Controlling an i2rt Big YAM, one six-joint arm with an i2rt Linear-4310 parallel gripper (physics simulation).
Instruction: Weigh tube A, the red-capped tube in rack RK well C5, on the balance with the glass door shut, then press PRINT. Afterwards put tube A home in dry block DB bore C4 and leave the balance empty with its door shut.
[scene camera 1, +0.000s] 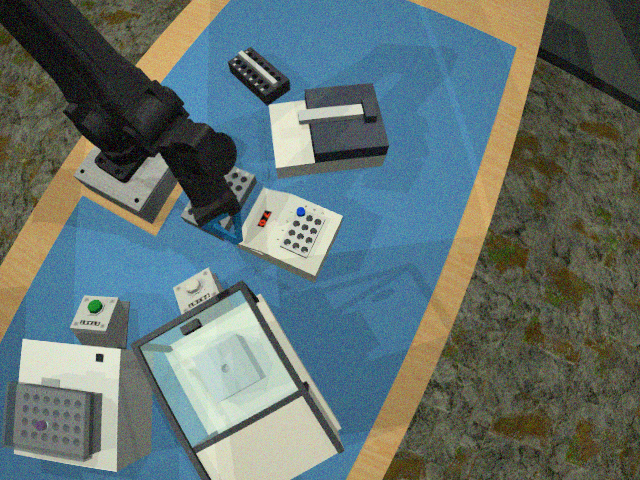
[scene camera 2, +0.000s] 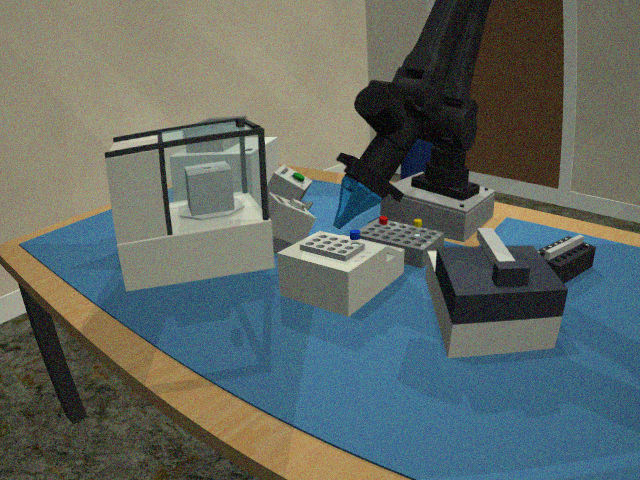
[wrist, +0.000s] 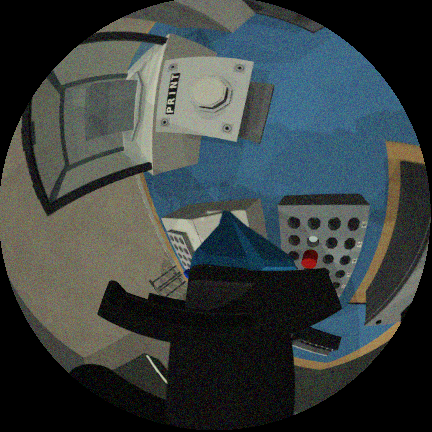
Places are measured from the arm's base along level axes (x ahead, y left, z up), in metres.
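Pixels of known places: gripper, fingertip midpoint: (scene camera 1: 239, 242) (scene camera 2: 336, 227) (wrist: 224, 216); arm's base, origin of the base link: (scene camera 1: 130, 150) (scene camera 2: 445, 189).
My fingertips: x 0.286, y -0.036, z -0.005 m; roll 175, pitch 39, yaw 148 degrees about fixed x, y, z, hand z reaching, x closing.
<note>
Ahead of a thing's pixels: the offset from my fingertips to its top centre.
My gripper (scene camera 1: 239, 241) (scene camera 2: 337, 226) (wrist: 224, 216) is shut and empty, its blue fingertips together above the mat, beside the dry block and near the rack. Red-capped tube A @[dx -0.079, dy +0.029, dz +0.001 m] (scene camera 2: 383, 220) (wrist: 309, 259) stands in the grey rack @[dx -0.091, dy +0.055, dz -0.024 m] (scene camera 2: 423, 255) (wrist: 324, 210); the arm hides it in scene camera 1. The white dry block @[dx +0.056, dy +0.062, dz +0.016 m] (scene camera 1: 268, 242) (scene camera 2: 315, 279) holds a blue-capped tube @[dx +0.066, dy +0.089, dz +0.034 m] (scene camera 1: 300, 211) (scene camera 2: 354, 234). The balance @[dx +0.105, dy -0.170, dz +0.169 m] (scene camera 1: 273, 439) (scene camera 2: 196, 258) has a grey block with a small hole inside its glass case; whether its door is fully shut is unclear. The white PRINT button @[dx -0.020, dy -0.103, dz +0.021 m] (scene camera 1: 193, 285) (wrist: 210, 92) is beside it.
A green button @[dx -0.151, dy -0.229, dz +0.021 m] (scene camera 1: 95, 305) (scene camera 2: 298, 176) is on a box near a machine with a purple cap @[dx -0.094, dy -0.326, dz +0.136 m] (scene camera 1: 41, 425). A dark-lidded box @[dx +0.009, dy +0.266, dz +0.048 m] (scene camera 1: 346, 139) (scene camera 2: 506, 304) and a black strip rack @[dx -0.189, dy +0.325, dz -0.006 m] (scene camera 1: 258, 74) (scene camera 2: 573, 260) stand beyond the dry block. A yellow cap @[dx -0.103, dy +0.083, dz +0.001 m] (scene camera 2: 417, 222) is in the grey rack.
</note>
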